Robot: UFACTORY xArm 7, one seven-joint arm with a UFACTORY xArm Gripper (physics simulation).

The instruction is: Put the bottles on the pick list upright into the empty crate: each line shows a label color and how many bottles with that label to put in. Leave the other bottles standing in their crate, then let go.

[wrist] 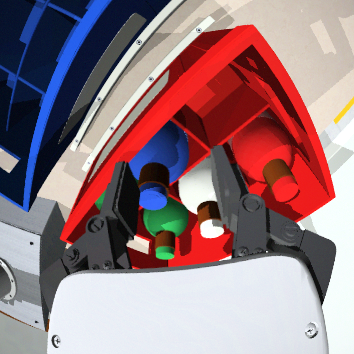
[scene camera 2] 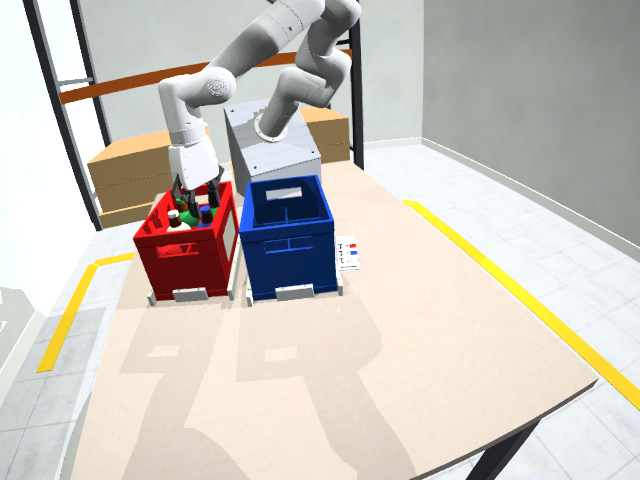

gripper: wrist; scene camera 2
same spot on gripper: (scene camera 2: 189, 196) = (wrist: 264, 223)
